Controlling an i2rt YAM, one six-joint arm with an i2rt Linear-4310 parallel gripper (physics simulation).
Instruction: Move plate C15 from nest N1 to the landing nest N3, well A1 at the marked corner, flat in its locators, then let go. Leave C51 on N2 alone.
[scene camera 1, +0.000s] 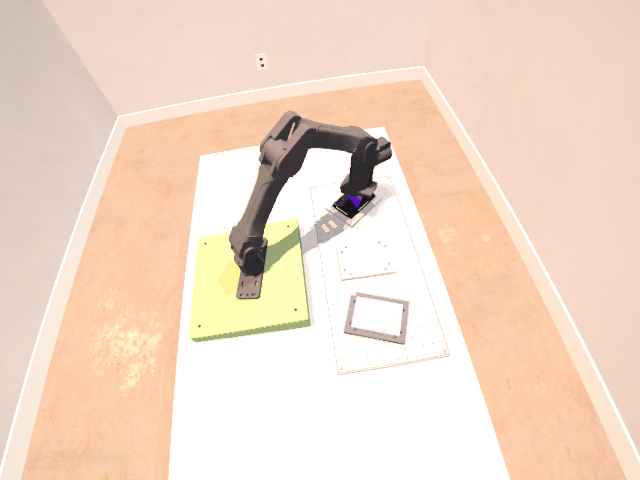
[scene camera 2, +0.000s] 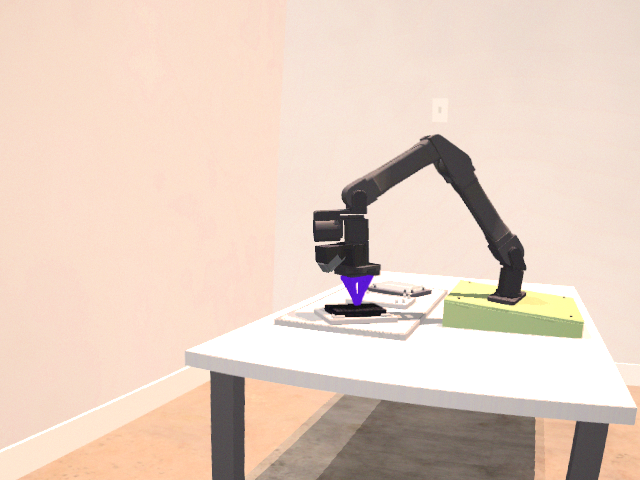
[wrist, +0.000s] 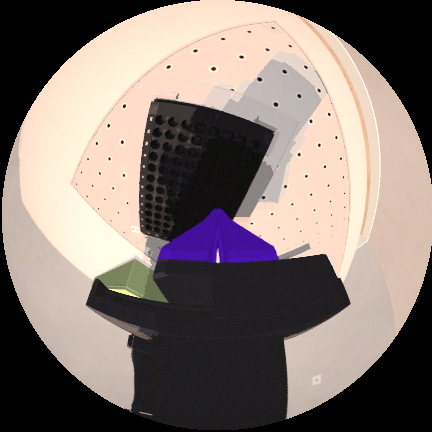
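A black many-welled plate (scene camera 1: 345, 206) (scene camera 2: 356, 310) (wrist: 200, 155) rests on a pale nest (scene camera 1: 353, 222) (scene camera 2: 361, 319) at the far end of the perforated board. It looks about flat; its label is unreadable. My gripper (scene camera 1: 357, 205) (scene camera 2: 357, 303) (wrist: 217, 214) points down over the plate with its purple fingers pressed together, shut and empty. The tips are at or just above the plate's top; contact cannot be told. A white nest with small pins (scene camera 1: 364, 259) (scene camera 2: 379, 300) is mid-board. A grey frame with a white middle (scene camera 1: 374, 337) (scene camera 2: 421, 292) lies beyond it. Nest names and C51 cannot be read.
The perforated board (scene camera 1: 434, 346) (scene camera 2: 351, 331) lies on the white table (scene camera 1: 320, 413) (scene camera 2: 491, 377). A green base block (scene camera 1: 222, 310) (scene camera 2: 511, 321) (wrist: 131, 272) carries the arm beside the board. The raised pins and the grey frame stand along the board.
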